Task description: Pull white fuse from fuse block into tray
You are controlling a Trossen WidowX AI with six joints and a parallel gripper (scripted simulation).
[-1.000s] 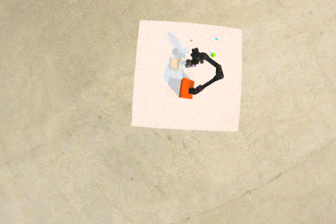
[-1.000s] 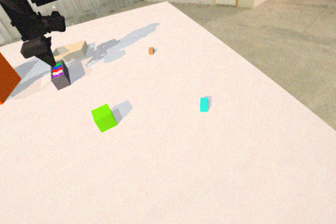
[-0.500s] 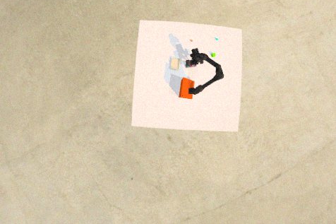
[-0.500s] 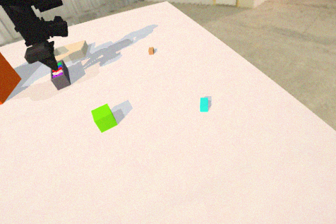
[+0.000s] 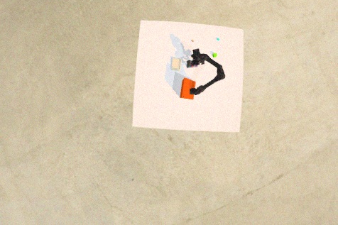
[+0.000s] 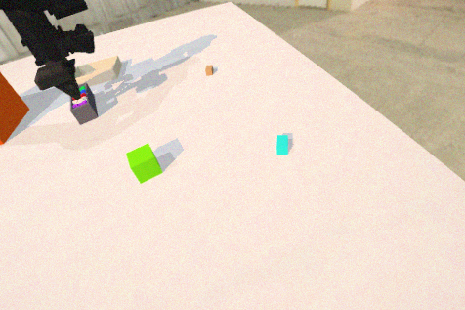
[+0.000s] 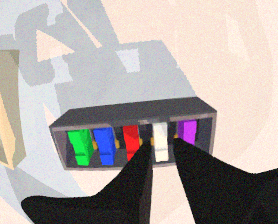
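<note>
Right now my gripper tip is 2 cm above the white fuse. The rest, counted from my gripper tip: purple fuse: 2 cm to the right, 2 cm below; then blue fuse: 1 cm behind, 4 cm to the left, 2 cm below; then red fuse: 2 cm to the left, 2 cm below.
</note>
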